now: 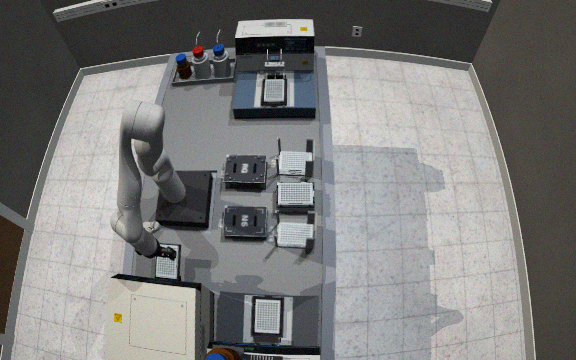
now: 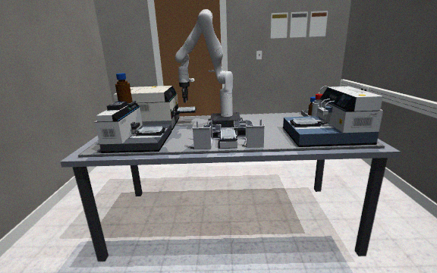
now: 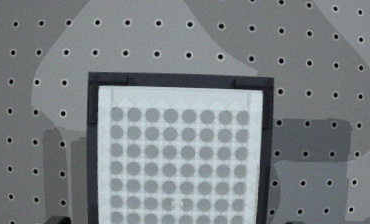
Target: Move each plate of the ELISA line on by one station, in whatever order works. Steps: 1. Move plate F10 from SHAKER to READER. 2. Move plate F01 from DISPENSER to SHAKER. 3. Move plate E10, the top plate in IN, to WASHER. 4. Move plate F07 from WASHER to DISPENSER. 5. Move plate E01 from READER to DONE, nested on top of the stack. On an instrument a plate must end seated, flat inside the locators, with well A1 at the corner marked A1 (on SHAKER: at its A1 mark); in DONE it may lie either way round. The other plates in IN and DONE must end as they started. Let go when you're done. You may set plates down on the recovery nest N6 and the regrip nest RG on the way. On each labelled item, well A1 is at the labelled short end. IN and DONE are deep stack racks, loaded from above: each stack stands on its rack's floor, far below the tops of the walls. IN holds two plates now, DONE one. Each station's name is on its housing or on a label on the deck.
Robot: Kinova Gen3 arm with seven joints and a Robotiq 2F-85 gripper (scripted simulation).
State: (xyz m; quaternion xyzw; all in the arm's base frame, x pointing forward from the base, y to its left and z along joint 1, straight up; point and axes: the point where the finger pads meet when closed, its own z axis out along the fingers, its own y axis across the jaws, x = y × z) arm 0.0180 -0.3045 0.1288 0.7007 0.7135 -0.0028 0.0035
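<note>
Now: hand 7 cm above the dark pull-out tray. From my hand the other things lie so: washer nest (37 cm ahead, 78 cm to the left, 9 cm below); then regrip nest (27 cm ahead, 41 cm to the left, 12 cm below).
</note>
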